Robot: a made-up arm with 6 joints.
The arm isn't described. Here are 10 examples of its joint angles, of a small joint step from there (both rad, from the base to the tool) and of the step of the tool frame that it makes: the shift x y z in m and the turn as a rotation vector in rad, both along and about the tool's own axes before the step.
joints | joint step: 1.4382 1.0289 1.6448 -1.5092 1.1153 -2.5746 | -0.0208 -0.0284 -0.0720 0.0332 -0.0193 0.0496
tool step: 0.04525 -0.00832 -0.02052 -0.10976 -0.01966 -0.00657
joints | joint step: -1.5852 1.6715 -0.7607 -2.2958 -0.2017 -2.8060 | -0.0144 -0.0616 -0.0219 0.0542 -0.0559 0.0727
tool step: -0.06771 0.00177 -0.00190 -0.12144 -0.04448 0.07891
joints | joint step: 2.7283 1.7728 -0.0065 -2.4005 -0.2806 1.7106 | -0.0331 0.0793 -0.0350 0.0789 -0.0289 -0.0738
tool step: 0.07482 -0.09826 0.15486 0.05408 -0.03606 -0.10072
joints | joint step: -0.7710 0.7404 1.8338 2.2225 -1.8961 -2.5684 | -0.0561 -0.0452 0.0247 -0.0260 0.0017 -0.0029
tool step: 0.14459 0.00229 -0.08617 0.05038 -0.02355 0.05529
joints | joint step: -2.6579 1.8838 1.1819 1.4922 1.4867 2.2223 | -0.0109 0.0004 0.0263 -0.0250 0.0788 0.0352
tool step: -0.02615 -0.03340 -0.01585 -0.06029 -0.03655 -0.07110
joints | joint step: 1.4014 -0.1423 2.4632 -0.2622 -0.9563 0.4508 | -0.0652 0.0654 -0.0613 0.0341 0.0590 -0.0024
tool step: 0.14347 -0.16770 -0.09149 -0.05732 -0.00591 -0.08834
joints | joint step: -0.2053 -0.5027 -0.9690 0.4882 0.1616 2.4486 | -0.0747 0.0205 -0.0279 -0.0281 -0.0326 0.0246
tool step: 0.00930 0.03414 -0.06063 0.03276 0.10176 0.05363
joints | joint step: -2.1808 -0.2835 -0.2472 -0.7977 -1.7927 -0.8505 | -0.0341 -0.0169 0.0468 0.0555 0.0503 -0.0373
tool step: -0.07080 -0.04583 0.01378 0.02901 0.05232 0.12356
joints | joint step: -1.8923 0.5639 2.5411 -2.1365 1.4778 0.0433 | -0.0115 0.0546 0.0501 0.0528 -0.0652 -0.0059
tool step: 0.02564 0.06067 0.03445 -0.00818 0.06475 -0.06419
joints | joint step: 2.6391 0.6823 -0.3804 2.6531 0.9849 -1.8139 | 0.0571 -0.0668 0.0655 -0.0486 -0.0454 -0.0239
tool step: -0.11133 0.13034 -0.08774 -0.05129 -0.12728 0.08798
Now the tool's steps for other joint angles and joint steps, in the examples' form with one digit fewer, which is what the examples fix.
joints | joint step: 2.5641 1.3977 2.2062 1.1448 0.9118 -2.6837 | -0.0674 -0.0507 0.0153 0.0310 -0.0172 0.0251
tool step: -0.0409 0.1406 -0.1403 -0.1370 -0.0281 0.0217
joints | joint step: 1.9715 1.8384 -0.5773 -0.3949 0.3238 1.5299 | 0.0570 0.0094 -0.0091 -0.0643 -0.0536 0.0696
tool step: 0.0039 0.0194 -0.0370 -0.0576 0.0523 -0.0529
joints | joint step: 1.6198 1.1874 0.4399 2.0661 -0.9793 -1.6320 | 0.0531 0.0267 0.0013 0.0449 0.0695 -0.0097
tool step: -0.1012 0.0121 -0.1163 -0.0405 0.1195 0.0565
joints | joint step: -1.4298 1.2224 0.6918 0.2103 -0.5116 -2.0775 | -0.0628 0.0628 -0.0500 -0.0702 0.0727 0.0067
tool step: 0.1737 0.1852 0.0986 0.1011 -0.0512 0.0057
